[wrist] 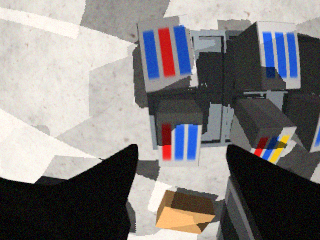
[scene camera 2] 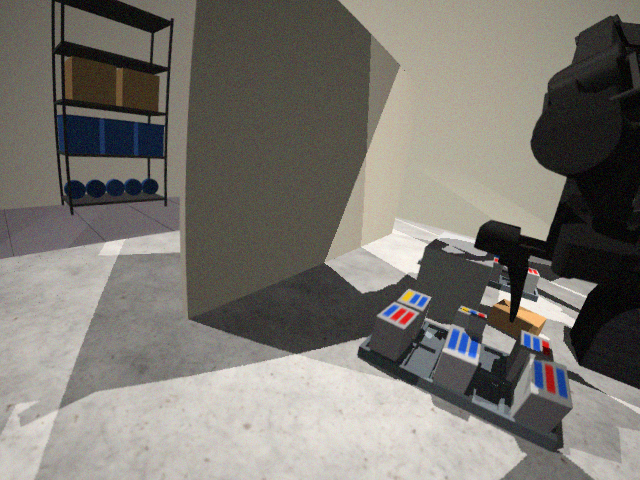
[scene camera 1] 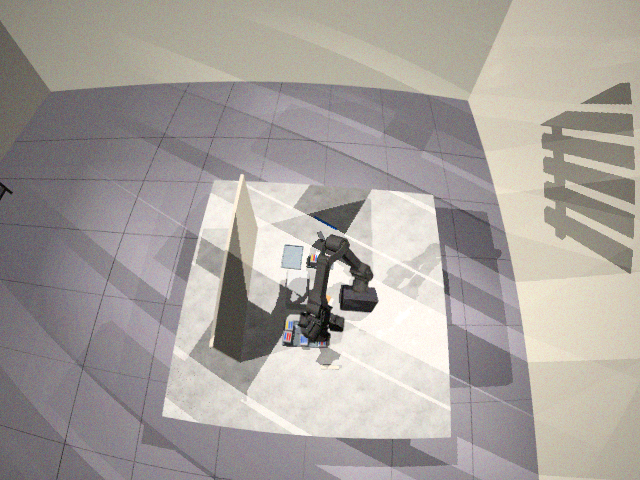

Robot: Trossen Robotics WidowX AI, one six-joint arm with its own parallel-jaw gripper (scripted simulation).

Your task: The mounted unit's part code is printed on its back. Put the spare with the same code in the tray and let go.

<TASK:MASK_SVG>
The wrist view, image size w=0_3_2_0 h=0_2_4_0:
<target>my gripper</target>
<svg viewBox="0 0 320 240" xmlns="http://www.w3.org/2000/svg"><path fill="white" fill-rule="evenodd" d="M228 145L225 160L243 204L241 207L247 215L245 217L249 221L253 239L320 240L320 183L313 183L289 172L288 169L269 163L259 155L245 151L239 145ZM139 145L129 144L115 155L93 165L91 169L56 185L31 184L24 181L21 183L0 177L0 240L115 240L135 177Z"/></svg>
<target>orange-brown box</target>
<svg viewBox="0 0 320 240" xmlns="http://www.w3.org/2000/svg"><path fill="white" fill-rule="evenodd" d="M165 189L164 195L160 200L160 207L157 209L156 227L200 235L207 228L207 225L211 223L213 217L216 216L215 212L213 212L215 208L213 208L211 203L212 199L185 195L185 193L171 192Z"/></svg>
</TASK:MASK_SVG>
